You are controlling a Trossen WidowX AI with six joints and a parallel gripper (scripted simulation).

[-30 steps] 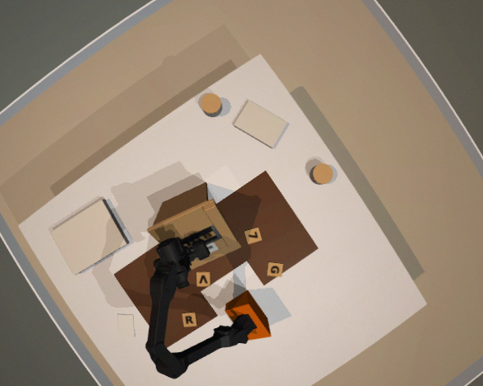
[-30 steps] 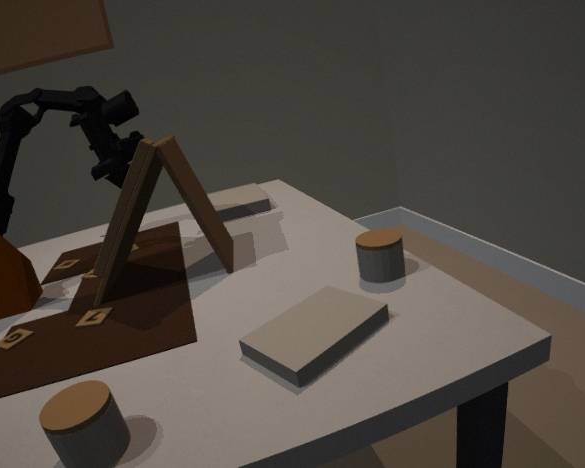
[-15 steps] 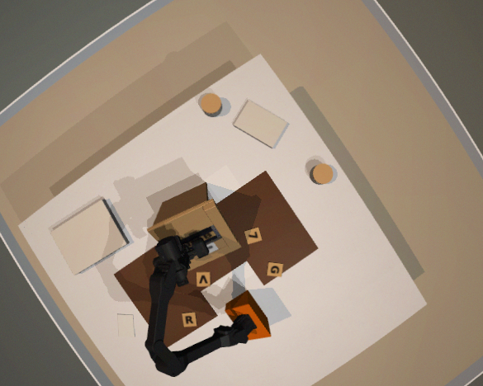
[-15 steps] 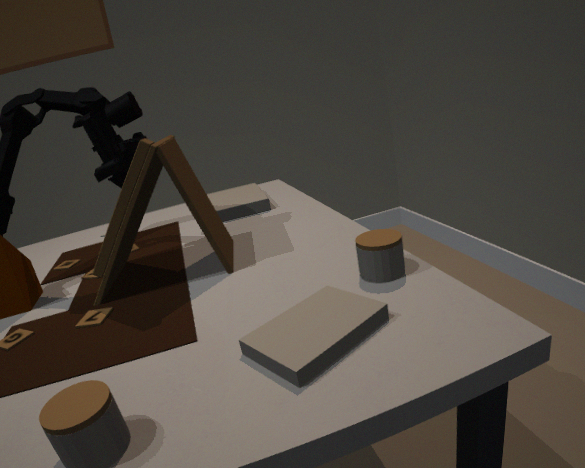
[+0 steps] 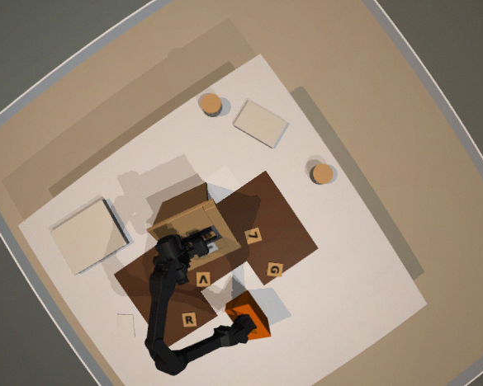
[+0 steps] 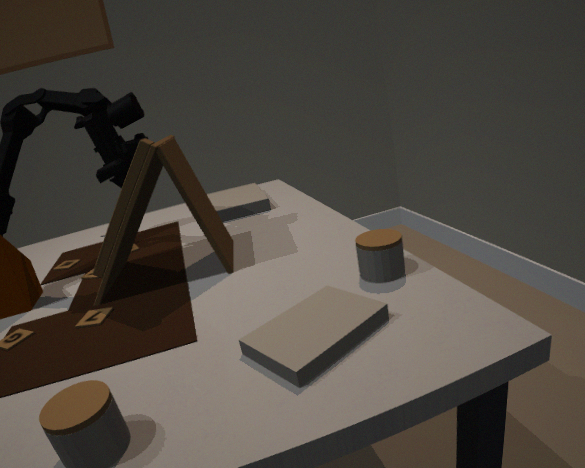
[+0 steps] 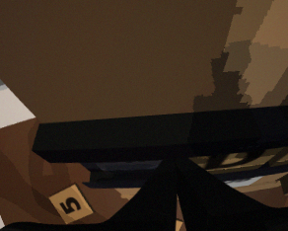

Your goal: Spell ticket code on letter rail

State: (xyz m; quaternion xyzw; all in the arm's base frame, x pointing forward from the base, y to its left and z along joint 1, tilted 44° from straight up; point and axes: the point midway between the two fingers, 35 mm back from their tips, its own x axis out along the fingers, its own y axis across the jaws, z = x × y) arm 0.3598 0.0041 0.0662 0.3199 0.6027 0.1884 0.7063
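My gripper tip is now 8 cm above the white ticket, 6 cm past it and 5 cm to the left of it. Also, from my gripper tip: brown mat (17 cm below, 16 cm behind, 4 cm to the right); pale card (43 cm to the left, 17 cm below, 17 cm behind); flat slab (49 cm to the right, 25 cm ahead, 15 cm below).
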